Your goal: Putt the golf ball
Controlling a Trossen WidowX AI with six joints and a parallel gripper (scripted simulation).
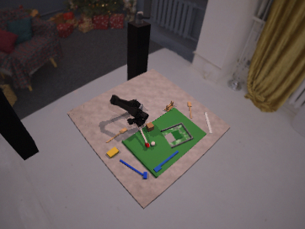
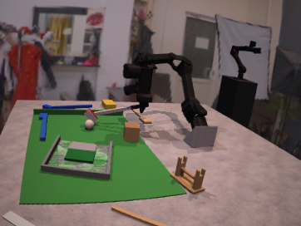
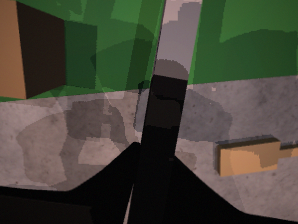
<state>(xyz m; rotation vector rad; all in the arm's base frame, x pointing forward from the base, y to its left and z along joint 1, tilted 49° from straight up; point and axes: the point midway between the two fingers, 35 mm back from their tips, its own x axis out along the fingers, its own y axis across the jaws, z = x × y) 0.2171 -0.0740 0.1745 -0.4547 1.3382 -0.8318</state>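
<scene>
My gripper tip is now 70 mm short of the brown cube, 100 mm to the right of it and 50 mm above it. Round my gripper tip: yellow block (70 mm ahead, 350 mm to the right, 70 mm below); red putter (120 mm ahead, 30 mm to the right, 10 mm below); white golf ball (230 mm ahead, 60 mm below).
</scene>
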